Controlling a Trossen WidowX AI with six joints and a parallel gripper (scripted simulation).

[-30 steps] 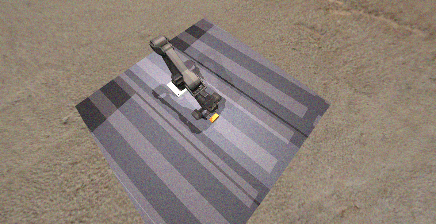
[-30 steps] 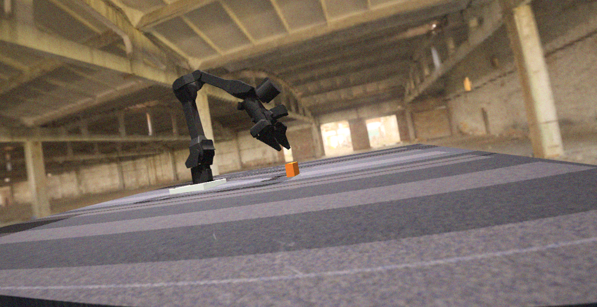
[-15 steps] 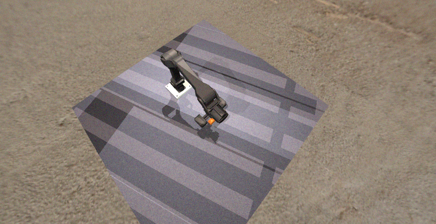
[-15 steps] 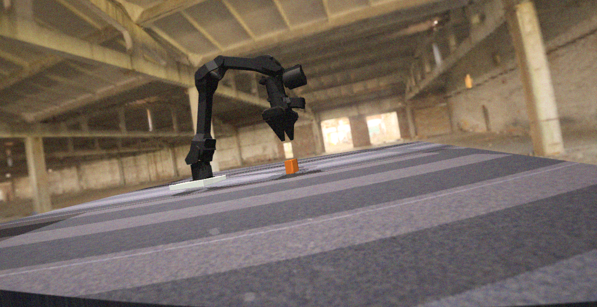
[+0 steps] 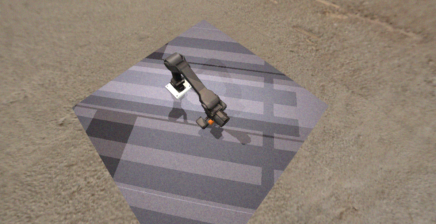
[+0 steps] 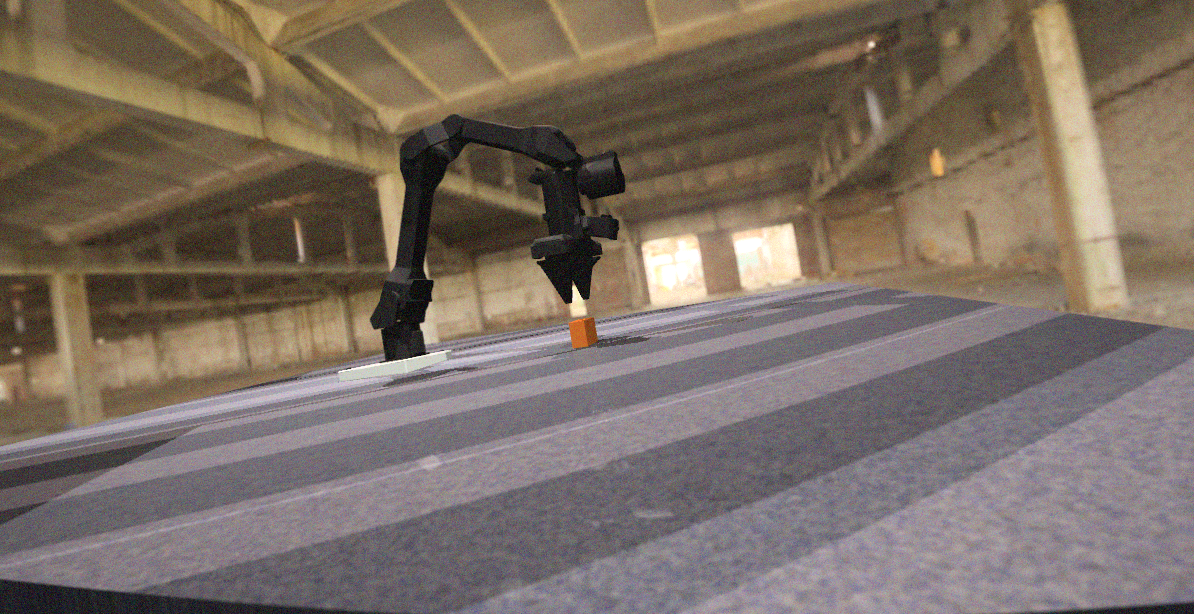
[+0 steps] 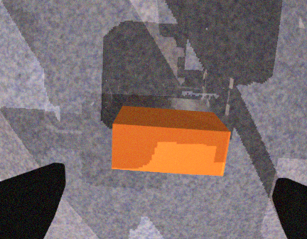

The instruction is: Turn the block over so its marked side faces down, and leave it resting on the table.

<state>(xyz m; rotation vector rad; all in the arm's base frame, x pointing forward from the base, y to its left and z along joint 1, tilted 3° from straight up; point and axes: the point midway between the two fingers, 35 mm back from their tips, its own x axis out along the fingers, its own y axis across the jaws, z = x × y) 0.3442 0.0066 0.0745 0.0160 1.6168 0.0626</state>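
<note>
The block lies 5 cm below my gripper tip and 1 cm behind it.
</note>
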